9 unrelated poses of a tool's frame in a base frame.
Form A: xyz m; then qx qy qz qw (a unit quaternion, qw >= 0).
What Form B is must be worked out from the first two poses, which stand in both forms.
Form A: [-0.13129 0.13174 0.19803 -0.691 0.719 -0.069 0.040]
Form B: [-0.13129 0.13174 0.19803 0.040 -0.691 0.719 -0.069]
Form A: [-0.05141 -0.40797 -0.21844 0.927 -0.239 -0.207 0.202]
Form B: [-0.05141 -0.40797 -0.21844 0.202 0.927 -0.239 -0.207]
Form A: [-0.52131 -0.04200 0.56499 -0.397 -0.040 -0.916 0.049]
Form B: [-0.52131 -0.04200 0.56499 0.049 -0.397 -0.040 -0.916]
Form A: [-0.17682 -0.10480 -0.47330 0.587 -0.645 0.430 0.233]
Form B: [-0.17682 -0.10480 -0.47330 0.233 0.587 -0.645 0.430]
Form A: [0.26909 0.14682 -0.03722 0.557 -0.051 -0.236 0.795]
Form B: [0.26909 0.14682 -0.03722 0.795 0.557 -0.051 -0.236]
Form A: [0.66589 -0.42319 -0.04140 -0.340 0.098 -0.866 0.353]
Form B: [0.66589 -0.42319 -0.04140 0.353 -0.340 0.098 -0.866]
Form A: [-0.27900 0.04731 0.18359 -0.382 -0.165 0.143 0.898]
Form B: [-0.27900 0.04731 0.18359 0.898 -0.382 -0.165 0.143]
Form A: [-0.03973 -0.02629 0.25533 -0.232 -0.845 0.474 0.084]
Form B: [-0.03973 -0.02629 0.25533 0.084 -0.232 -0.845 0.474]
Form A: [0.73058 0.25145 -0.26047 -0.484 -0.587 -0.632 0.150]
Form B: [0.73058 0.25145 -0.26047 0.150 -0.484 -0.587 -0.632]
